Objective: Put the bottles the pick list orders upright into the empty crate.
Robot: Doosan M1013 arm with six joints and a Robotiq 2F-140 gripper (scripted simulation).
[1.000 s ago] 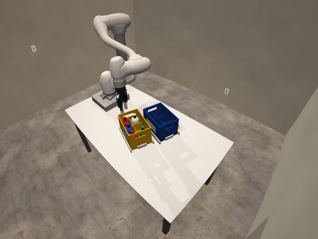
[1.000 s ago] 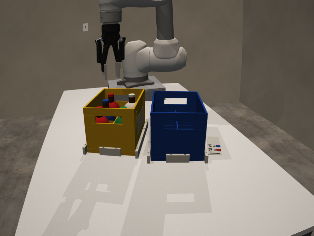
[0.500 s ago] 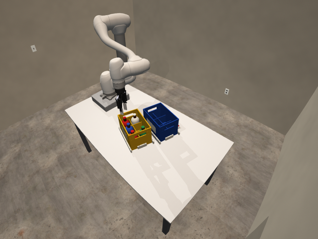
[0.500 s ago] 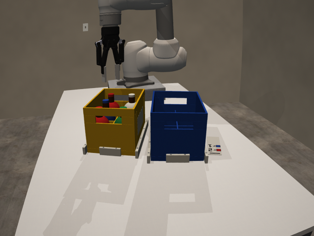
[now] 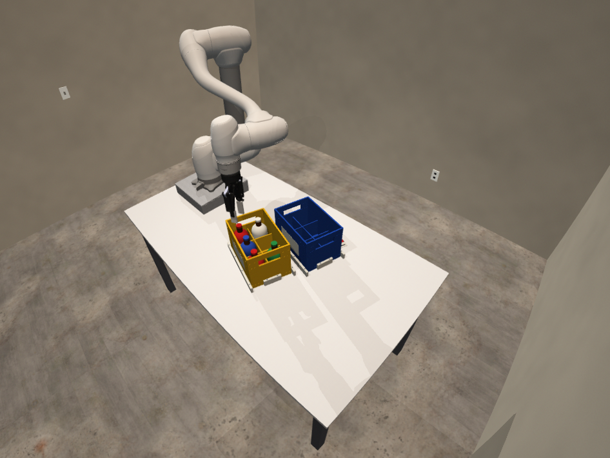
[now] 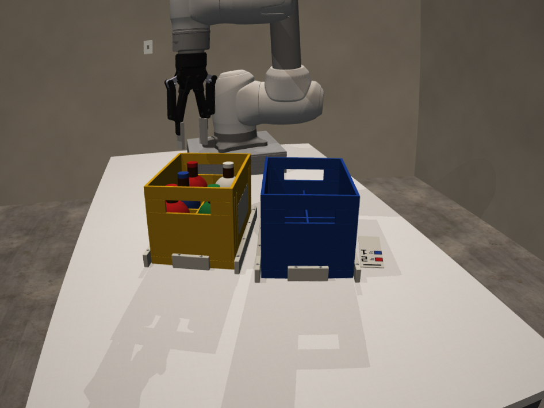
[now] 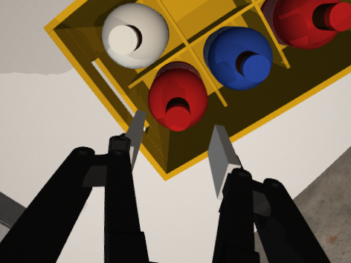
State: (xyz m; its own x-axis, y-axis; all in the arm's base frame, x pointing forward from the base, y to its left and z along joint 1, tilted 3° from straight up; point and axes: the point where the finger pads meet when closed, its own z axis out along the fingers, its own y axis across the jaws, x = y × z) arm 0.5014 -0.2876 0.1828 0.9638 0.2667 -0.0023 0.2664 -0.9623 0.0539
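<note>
Now: hand 15 cm above the blue bottle, 8 cm short of it and 4 cm to the left of it. The rest, counted from my hand: white-label bottle: 15 cm below, 8 cm to the left, 4 cm ahead; yellow crate: 15 cm below, 10 cm ahead, 1 cm to the right; green bottle: 20 cm ahead, 15 cm below, 1 cm to the right.
</note>
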